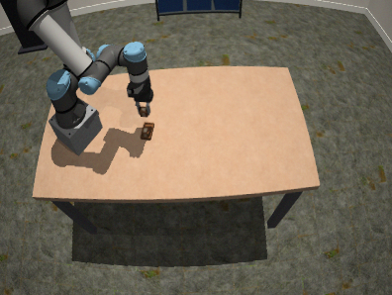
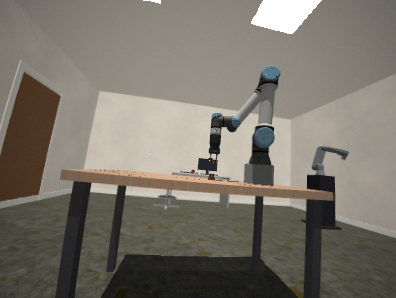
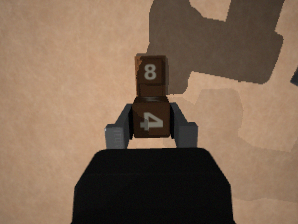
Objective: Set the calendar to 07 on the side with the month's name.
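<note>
Now: the brown calendar tray 2 cm to the right of my hand and 12 cm below it.
</note>
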